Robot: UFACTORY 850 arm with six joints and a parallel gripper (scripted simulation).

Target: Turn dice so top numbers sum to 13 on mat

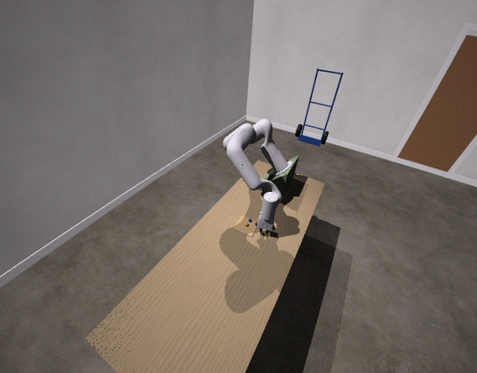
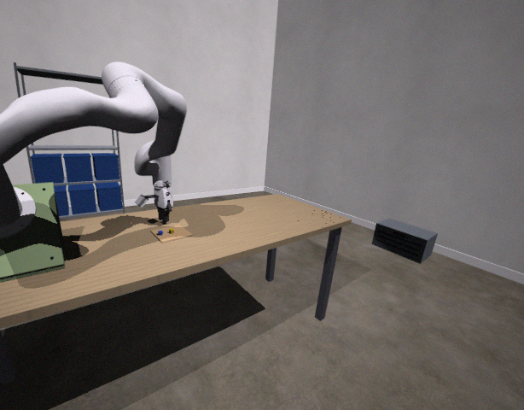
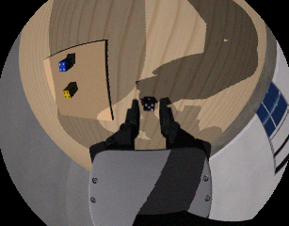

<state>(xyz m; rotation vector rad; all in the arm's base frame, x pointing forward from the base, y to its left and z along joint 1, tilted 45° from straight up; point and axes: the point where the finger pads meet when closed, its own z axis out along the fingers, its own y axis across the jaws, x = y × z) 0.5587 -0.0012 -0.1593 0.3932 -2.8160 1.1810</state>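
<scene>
The black die is 3 cm below my hand. Round my hand: blue die: 5 cm behind, 13 cm to the right, 2 cm below; tan mat: 13 cm to the right, 3 cm below; yellow die: 13 cm to the right, 2 cm below.
</scene>
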